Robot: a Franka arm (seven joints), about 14 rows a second.
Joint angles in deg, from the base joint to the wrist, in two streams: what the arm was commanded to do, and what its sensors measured. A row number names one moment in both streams.
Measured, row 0:
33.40 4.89 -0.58 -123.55 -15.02 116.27 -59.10
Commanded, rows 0 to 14:
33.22 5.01 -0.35 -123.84 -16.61 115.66 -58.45
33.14 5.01 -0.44 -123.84 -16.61 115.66 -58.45
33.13 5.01 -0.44 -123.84 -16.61 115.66 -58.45
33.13 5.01 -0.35 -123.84 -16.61 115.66 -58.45
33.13 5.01 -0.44 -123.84 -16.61 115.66 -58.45
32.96 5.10 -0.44 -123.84 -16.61 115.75 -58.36
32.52 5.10 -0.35 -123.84 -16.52 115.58 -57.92
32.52 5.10 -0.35 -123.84 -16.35 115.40 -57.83
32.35 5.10 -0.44 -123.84 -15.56 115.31 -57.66
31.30 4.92 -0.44 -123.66 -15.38 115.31 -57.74
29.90 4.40 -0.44 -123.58 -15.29 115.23 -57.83
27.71 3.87 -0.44 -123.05 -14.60 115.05 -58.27
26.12 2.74 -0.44 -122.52 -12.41 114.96 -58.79
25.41 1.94 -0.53 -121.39 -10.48 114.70 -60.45
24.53 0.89 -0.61 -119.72 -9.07 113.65 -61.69
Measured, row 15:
26.13 3.74 -0.94 -121.95 -12.32 116.24 -59.45
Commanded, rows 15 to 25:
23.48 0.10 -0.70 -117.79 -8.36 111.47 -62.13
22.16 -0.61 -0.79 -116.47 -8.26 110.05 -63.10
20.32 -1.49 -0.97 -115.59 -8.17 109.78 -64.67
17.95 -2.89 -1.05 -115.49 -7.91 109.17 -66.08
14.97 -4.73 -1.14 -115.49 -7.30 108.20 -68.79
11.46 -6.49 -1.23 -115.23 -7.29 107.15 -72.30
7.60 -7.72 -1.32 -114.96 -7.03 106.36 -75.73
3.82 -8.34 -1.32 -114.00 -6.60 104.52 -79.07
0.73 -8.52 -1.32 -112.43 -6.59 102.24 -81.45
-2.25 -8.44 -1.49 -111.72 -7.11 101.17 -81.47
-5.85 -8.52 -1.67 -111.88 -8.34 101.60 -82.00
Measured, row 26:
-0.53 -8.52 -2.29 -112.95 -8.33 102.92 -80.06
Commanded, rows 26 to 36:
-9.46 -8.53 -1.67 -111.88 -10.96 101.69 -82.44
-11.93 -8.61 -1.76 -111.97 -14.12 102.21 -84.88
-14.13 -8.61 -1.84 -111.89 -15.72 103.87 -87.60
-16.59 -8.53 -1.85 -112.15 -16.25 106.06 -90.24
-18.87 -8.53 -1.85 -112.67 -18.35 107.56 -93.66
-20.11 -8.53 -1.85 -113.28 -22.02 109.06 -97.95
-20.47 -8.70 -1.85 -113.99 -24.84 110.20 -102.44
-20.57 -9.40 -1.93 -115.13 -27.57 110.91 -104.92
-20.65 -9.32 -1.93 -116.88 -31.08 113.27 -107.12
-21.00 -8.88 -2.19 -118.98 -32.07 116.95 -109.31
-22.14 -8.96 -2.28 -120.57 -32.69 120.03 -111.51
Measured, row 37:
-20.07 -8.18 -2.80 -116.39 -30.02 114.46 -106.90
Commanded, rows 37 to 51:
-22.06 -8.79 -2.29 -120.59 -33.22 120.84 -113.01
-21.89 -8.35 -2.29 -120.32 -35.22 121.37 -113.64
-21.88 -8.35 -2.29 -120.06 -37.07 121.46 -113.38
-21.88 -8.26 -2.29 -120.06 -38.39 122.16 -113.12
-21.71 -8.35 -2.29 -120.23 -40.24 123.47 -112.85
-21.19 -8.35 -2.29 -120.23 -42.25 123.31 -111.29
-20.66 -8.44 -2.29 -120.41 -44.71 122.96 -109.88
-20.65 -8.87 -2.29 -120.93 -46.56 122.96 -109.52
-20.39 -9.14 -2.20 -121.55 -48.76 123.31 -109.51
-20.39 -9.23 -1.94 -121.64 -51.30 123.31 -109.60
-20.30 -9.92 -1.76 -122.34 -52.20 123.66 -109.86
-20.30 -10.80 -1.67 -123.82 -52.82 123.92 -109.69
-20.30 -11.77 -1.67 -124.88 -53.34 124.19 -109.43
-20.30 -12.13 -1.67 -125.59 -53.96 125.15 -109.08
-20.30 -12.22 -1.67 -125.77 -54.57 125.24 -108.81
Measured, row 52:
-20.30 -9.38 -1.65 -122.55 -51.59 123.25 -110.60
